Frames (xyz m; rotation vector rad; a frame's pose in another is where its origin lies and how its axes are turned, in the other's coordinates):
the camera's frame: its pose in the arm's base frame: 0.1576 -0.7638 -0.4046 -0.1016 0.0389 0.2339
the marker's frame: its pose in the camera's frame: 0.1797 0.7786 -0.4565 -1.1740 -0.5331 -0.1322
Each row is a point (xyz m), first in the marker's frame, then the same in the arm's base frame.
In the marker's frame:
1: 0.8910 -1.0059 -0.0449
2: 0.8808 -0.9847 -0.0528
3: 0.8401 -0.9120 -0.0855
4: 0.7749 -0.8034 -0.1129
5: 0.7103 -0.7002 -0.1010
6: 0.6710 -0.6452 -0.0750
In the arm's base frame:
1: 0.6433 -0.0643 0.3031
2: 0.6443 -0.0670 0.2784
3: 0.6460 -0.0835 0.1905
4: 0.6336 -0.0922 0.0618
5: 0.5999 -0.0702 -0.0538
6: 0.5677 -0.0442 -0.1132

